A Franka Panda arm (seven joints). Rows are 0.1 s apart.
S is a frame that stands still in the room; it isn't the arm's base.
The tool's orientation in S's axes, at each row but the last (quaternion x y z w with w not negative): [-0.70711, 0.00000, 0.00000, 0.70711]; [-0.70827, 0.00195, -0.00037, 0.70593]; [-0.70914, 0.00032, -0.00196, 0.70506]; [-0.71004, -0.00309, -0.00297, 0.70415]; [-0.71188, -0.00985, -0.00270, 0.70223]
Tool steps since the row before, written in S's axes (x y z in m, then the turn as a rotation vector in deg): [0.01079, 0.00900, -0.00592, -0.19, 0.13, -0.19]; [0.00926, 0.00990, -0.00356, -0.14, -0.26, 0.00]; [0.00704, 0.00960, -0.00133, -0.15, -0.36, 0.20]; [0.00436, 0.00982, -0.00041, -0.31, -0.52, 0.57]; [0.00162, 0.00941, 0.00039, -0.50, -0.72, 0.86]
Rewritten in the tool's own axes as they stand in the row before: [0.01079, 0.00592, 0.00900, -0.19, 0.19, 0.13]; [0.00924, 0.00351, 0.00994, -0.14, 0.00, -0.26]; [0.00701, 0.00129, 0.00963, -0.15, -0.20, -0.36]; [0.00436, 0.00037, 0.00982, -0.31, -0.57, -0.52]; [0.00172, -0.00049, 0.00939, -0.49, -0.86, -0.73]
